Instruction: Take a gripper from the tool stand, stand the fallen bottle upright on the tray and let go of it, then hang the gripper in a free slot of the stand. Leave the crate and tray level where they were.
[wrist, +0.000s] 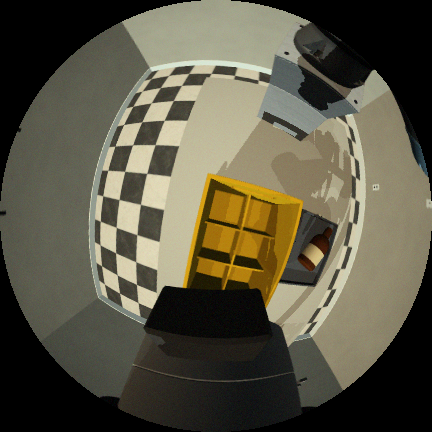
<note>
In view: a yellow crate (243, 233), a brown bottle (315, 249) and a dark grey tray (310, 224).
</note>
